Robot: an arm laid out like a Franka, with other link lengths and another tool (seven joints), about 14 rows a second.
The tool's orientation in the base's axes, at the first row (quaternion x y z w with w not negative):
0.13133 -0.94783 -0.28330 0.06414
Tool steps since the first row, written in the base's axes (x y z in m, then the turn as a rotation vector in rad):
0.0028 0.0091 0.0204 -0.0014 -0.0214 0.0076
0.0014 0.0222 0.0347 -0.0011 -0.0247 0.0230
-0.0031 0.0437 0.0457 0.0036 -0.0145 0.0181
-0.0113 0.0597 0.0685 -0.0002 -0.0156 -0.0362
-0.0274 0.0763 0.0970 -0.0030 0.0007 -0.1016
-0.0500 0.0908 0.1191 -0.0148 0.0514 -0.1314
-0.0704 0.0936 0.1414 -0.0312 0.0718 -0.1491
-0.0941 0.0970 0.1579 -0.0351 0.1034 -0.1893
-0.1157 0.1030 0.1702 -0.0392 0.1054 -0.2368
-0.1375 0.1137 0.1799 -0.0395 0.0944 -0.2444
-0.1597 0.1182 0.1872 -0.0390 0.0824 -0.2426
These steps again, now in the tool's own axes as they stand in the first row. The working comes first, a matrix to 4 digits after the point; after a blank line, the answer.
The tool's axes in the first row as the columns of a matrix, in the base's axes (used below as rounded here):
-0.9573 -0.2126 -0.1960
-0.2853 0.8050 0.5202
0.0472 0.5539 -0.8313

-0.0043 0.0180 -0.0128 0.0078 -0.0127 -0.0172
-0.0060 0.0368 -0.0176 0.0092 -0.0069 -0.0318
-0.0073 0.0612 -0.0147 0.0015 -0.0024 -0.0233
-0.0030 0.0884 -0.0237 0.0029 -0.0326 0.0220
0.0090 0.1210 -0.0356 -0.0021 -0.0551 0.0854
0.0276 0.1497 -0.0420 -0.0067 -0.0283 0.1389
0.0474 0.1686 -0.0551 0.0023 -0.0182 0.1674
0.0699 0.1856 -0.0624 -0.0048 -0.0142 0.2180
0.0894 0.2018 -0.0652 -0.0037 -0.0380 0.2594
0.1077 0.2204 -0.0635 -0.0007 -0.0510 0.2600
0.1280 0.2328 -0.0628 0.0024 -0.0598 0.2522

